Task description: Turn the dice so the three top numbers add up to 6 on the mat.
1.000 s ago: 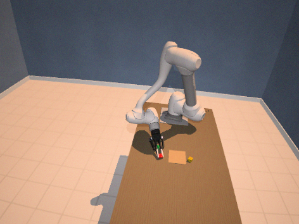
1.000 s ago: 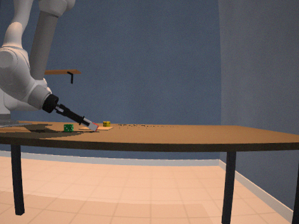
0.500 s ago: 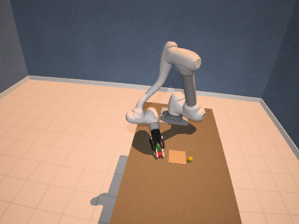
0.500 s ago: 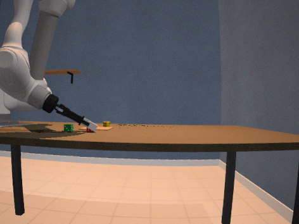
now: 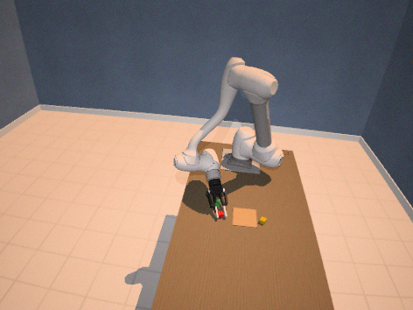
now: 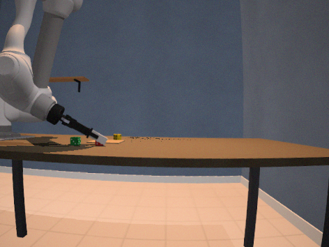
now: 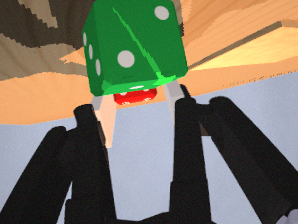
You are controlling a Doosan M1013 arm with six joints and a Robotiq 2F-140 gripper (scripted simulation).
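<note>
Right now the red die is 1 cm below my hand. From my hand the other things lie so: yellow die: 3 cm behind, 25 cm to the left, 1 cm below; tan mat: 4 cm behind, 14 cm to the left, 3 cm below; green die: 8 cm behind, 4 cm to the right, 1 cm below.
</note>
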